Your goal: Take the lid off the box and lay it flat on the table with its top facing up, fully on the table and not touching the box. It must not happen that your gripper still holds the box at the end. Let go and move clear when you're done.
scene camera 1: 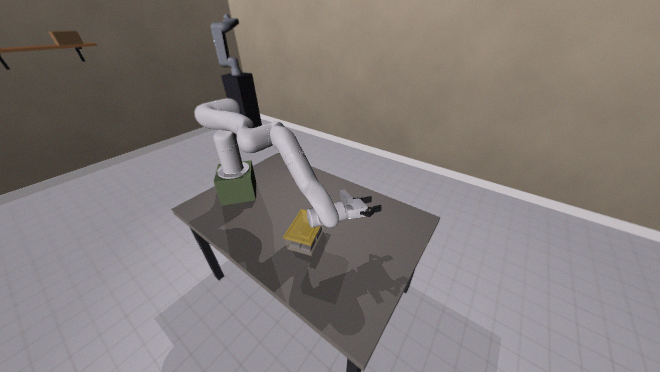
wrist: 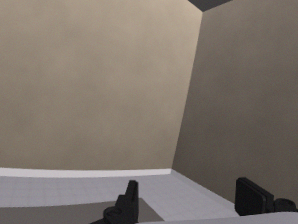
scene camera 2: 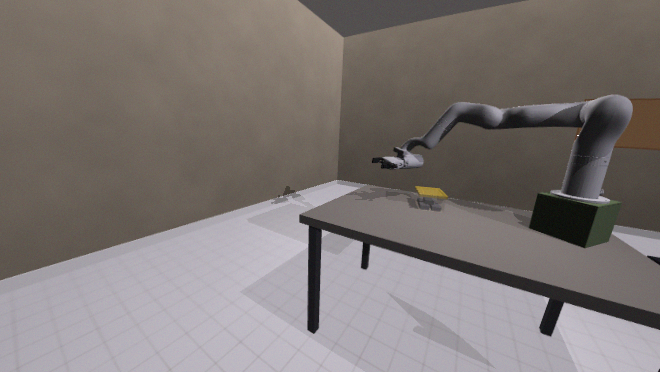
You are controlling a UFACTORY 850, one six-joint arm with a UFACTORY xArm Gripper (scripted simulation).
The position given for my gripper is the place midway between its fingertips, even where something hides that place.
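Scene camera 1 gives me a yellow lid (scene camera 1: 299,231). In the wrist view I see my gripper (wrist: 187,196), while the lid is out of frame in the wrist view.
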